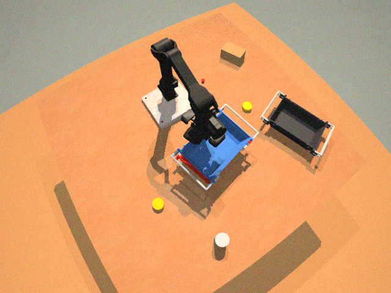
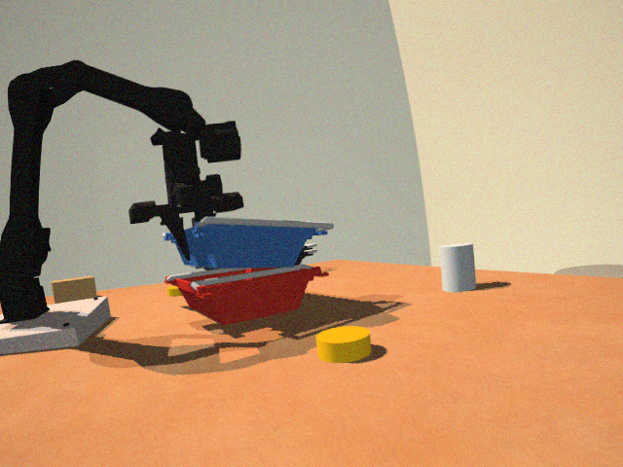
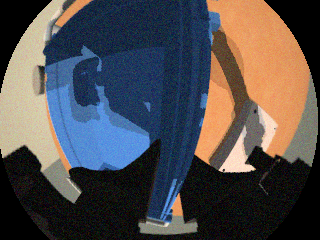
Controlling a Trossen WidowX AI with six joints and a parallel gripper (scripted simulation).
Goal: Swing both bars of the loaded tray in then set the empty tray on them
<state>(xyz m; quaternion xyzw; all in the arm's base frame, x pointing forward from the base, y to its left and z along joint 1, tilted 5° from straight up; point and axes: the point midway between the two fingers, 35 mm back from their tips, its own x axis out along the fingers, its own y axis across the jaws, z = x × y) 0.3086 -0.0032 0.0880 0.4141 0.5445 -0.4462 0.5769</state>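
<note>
My gripper tip is 70 mm short of the blue tray, 20 mm to the right of it and 20 mm below it. Round my gripper tip: tan box 380 mm behind, 460 mm to the left, 60 mm below; then red cube 310 mm behind, 210 mm to the left, 90 mm below.
</note>
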